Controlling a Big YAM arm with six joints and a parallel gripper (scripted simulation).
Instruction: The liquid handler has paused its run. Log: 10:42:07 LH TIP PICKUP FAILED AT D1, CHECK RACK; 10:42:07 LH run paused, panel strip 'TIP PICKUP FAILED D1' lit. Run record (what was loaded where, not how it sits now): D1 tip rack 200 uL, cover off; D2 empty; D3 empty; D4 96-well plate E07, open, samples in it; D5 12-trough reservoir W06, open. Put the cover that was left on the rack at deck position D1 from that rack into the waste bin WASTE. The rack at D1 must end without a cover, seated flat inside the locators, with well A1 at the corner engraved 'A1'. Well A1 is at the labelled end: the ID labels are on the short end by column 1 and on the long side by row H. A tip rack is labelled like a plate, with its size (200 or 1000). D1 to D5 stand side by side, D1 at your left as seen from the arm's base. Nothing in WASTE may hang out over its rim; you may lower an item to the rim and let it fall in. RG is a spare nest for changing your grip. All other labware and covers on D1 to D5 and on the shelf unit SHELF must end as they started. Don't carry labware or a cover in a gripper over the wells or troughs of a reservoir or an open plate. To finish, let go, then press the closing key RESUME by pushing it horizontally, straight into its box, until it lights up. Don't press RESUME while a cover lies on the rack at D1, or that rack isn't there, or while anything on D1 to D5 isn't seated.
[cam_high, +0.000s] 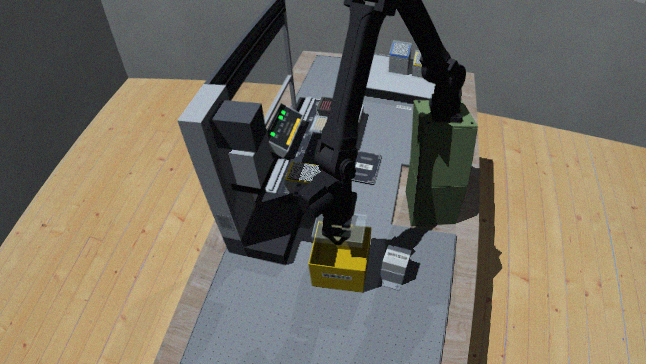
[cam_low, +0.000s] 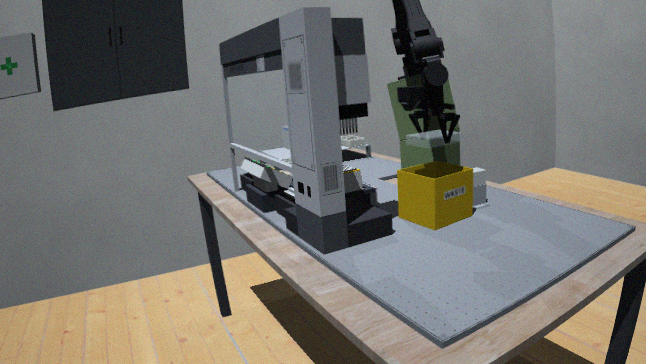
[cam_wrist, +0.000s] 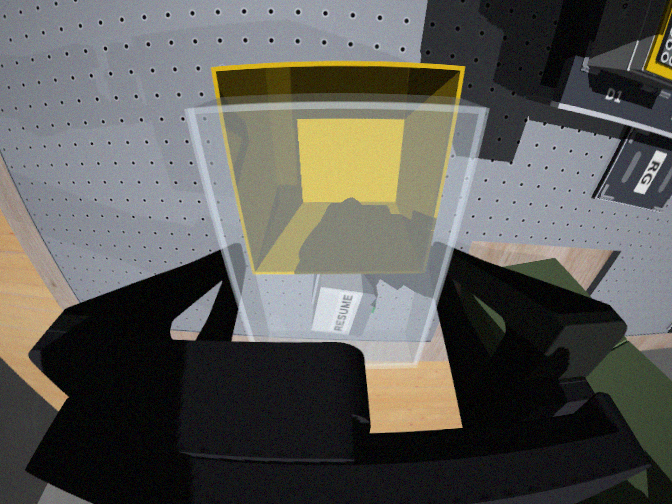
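The yellow waste bin lies 18 cm below my hand. Also, from my hand: clear cover (1 cm above); then grey resume box (16 cm behind, 1 cm to the right, 15 cm below); then head (24 cm ahead, 8 cm to the right, 17 cm above).
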